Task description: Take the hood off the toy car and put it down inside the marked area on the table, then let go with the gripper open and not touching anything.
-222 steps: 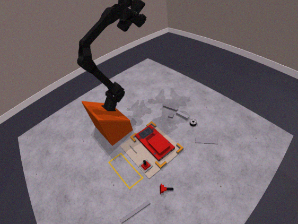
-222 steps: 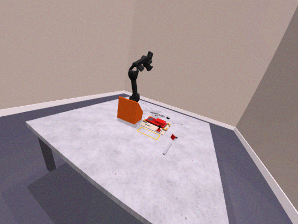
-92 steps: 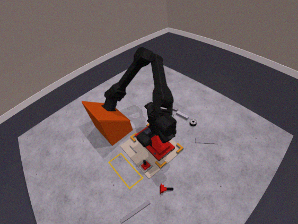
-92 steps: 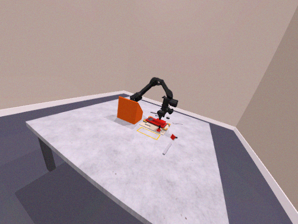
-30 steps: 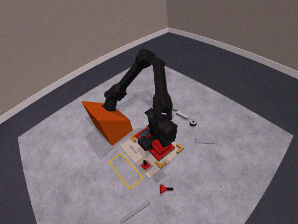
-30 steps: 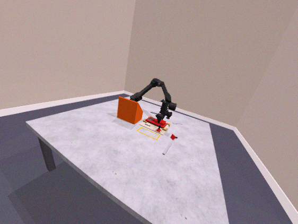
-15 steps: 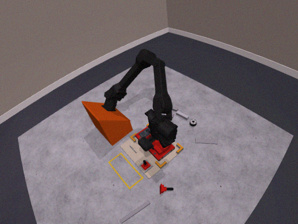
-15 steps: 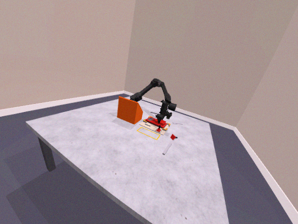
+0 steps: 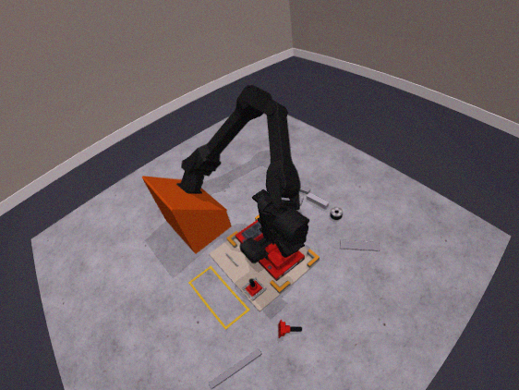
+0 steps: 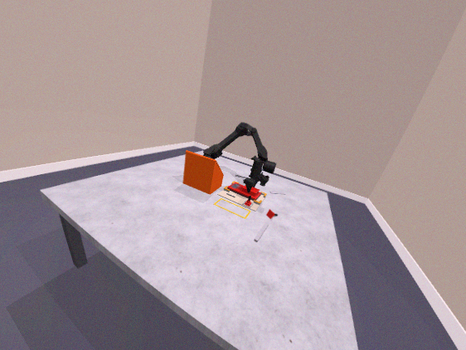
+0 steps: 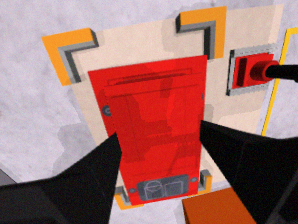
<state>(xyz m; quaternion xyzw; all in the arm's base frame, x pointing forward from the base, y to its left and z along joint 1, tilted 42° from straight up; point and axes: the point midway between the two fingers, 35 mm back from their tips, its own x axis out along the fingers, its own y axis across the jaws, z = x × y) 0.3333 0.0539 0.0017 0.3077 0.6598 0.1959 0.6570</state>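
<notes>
Right now the beige base plate is 3 cm behind my gripper tip, 2 cm to the right of it and 2 cm below it. The rest, counted from my gripper tip: small wheel: 5 cm ahead, 24 cm to the left, 3 cm below; red hood: 1 cm above.
</notes>
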